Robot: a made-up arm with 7 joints. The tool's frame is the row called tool.
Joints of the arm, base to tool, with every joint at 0 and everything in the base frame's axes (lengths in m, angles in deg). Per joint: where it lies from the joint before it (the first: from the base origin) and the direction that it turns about. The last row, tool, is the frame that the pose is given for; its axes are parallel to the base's.
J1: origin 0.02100 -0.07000 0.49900 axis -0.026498 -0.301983 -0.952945
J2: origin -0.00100 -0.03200 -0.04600 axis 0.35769 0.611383 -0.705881
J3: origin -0.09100 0.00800 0.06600 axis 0 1 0
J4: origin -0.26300 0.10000 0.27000 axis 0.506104 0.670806 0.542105
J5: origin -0.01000 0.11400 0.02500 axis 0 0 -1
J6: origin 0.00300 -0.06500 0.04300 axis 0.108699 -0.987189 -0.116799
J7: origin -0.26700 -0.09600 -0.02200 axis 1 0 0
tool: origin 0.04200 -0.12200 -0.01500
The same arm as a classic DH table. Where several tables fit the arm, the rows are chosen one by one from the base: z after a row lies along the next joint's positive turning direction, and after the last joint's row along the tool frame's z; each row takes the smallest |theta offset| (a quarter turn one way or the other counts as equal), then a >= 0, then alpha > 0; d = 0 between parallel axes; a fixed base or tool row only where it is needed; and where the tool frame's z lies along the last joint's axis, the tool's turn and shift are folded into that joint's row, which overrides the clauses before.
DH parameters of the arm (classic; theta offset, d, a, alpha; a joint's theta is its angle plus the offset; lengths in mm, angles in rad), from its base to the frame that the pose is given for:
base (fixed): -0.0875 712.4 27 2.8336
J1: 0.3522 285.6 7.4 1.0718
J2: -0.5439 -143.3 -51.3 0.913
J3: 1.2201 169.1 -376.5 0.8355
J4: -0.9477 125.2 -76.6 -2.1437
J5: -0.756 -20.8 -4.1 -1.4537
J6: -1.5579 163.9 10.6 -1.4619
J7: 1.453 -235.7 -122 -1.5708
tool (fixed): -1.5708 -15 0 0

